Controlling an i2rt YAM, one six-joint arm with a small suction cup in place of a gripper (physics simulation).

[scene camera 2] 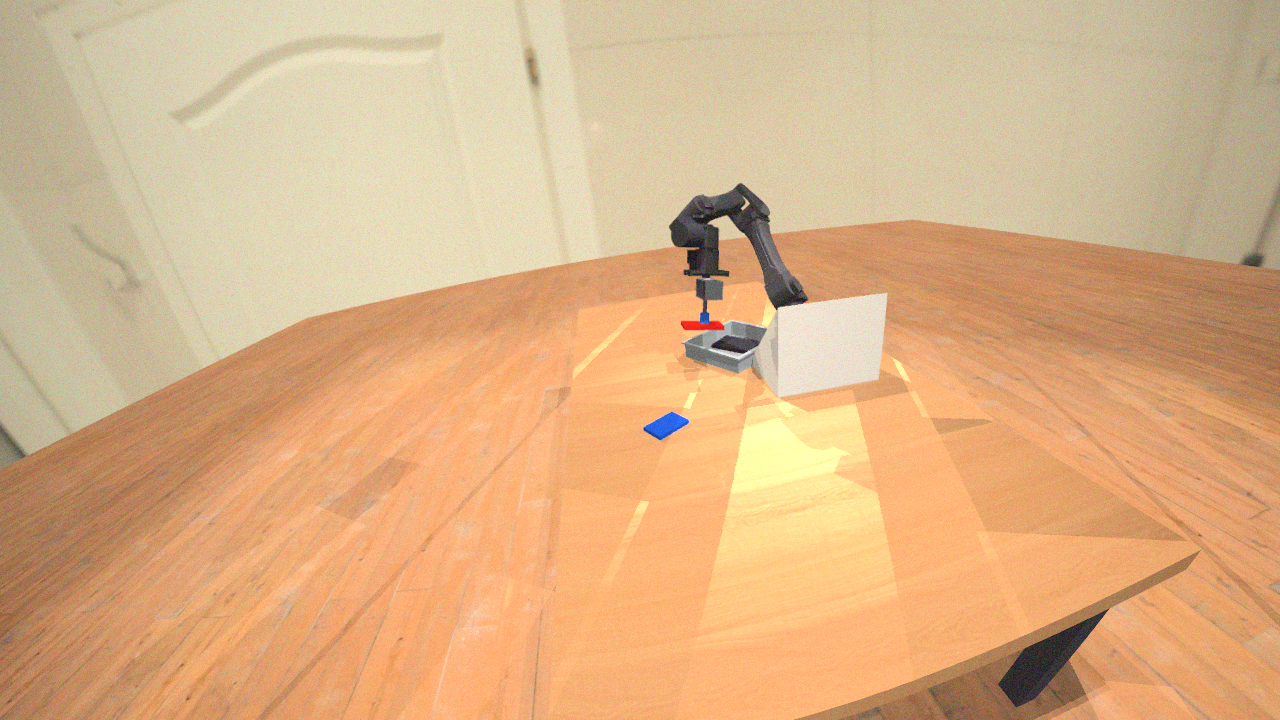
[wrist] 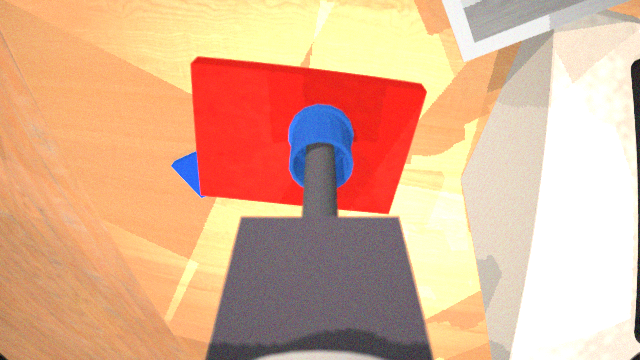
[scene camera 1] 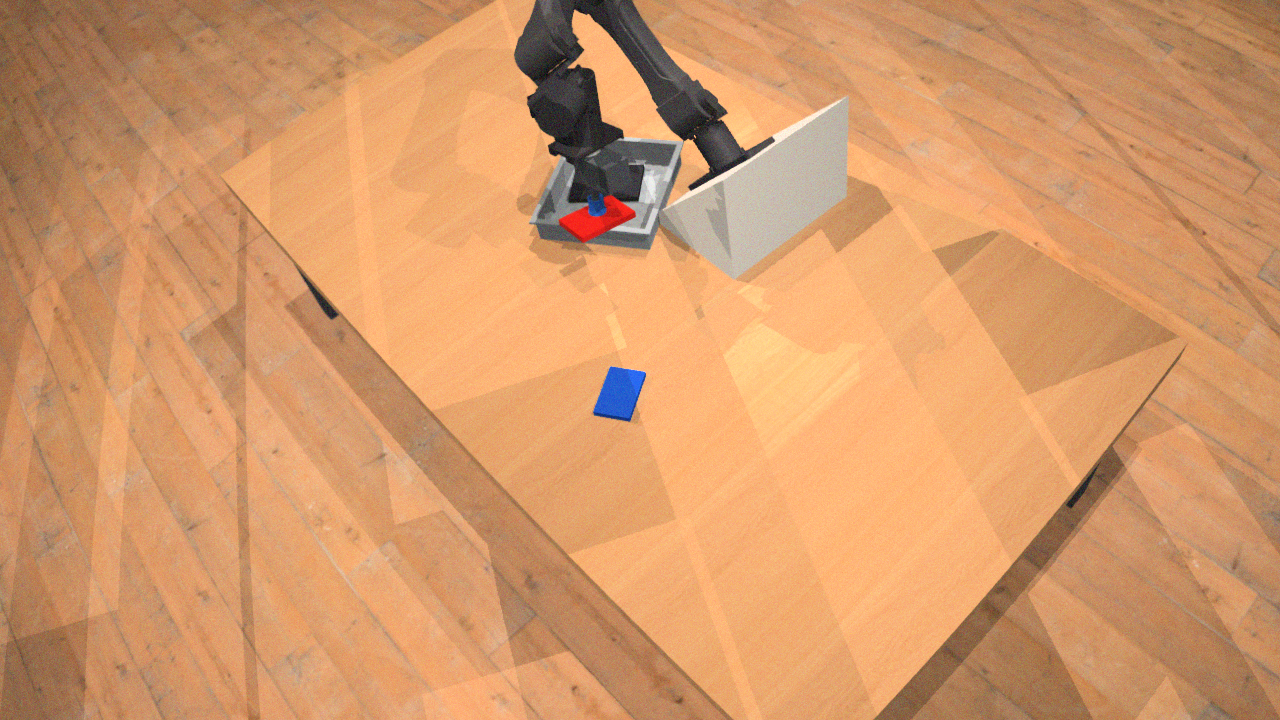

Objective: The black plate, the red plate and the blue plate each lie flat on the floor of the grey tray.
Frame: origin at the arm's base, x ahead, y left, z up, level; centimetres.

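Seen in the pictures: end effector, tool point: (scene camera 2: 704,326) (wrist: 320,123) (scene camera 1: 598,217); arm's base, origin of the base link: (scene camera 2: 801,332) (scene camera 1: 731,166).
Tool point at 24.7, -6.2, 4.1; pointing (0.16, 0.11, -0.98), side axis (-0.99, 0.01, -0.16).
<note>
Pixels of each thing's top centre, then the offset from my tool point to it, as dx, dy, dz.
- red plate, middle of its top: (wrist: 295,164) (scene camera 1: 595,210) (scene camera 2: 701,319) +0.7, +0.7, +2.4
- grey tray, middle of its top: (scene camera 1: 608,180) (scene camera 2: 734,336) -14.0, -15.0, -10.7
- black plate, middle of its top: (scene camera 1: 606,181) (scene camera 2: 736,342) -15.9, -18.5, -14.4
- blue plate, middle of its top: (wrist: 210,172) (scene camera 1: 619,391) (scene camera 2: 666,423) +16.0, +17.7, -14.7
My suction cup (scene camera 1: 597,205) (scene camera 2: 704,317) (wrist: 321,125) is blue and is shut on the red plate (scene camera 1: 580,223) (scene camera 2: 690,325) (wrist: 240,130), which hangs level in the air, higher than the tray rim. In the wrist view, table surface shows around it, with the grey tray (scene camera 1: 626,240) (scene camera 2: 702,353) (wrist: 467,50) off to the upper right. The black plate (scene camera 1: 632,183) (scene camera 2: 735,343) is inside the tray, partly hidden by the arm in scene camera 1. The blue plate (scene camera 1: 619,394) (scene camera 2: 666,425) (wrist: 187,172) lies flat on the table; the red plate hides most of it in the wrist view.
A white wedge-shaped panel (scene camera 1: 787,197) (scene camera 2: 832,344) (wrist: 575,225) stands close beside the tray, between the arm's base and the table's middle. The dark arm (scene camera 1: 568,102) (scene camera 2: 707,210) arches over to the tray. The table's long edge runs left of the tray and blue plate.
</note>
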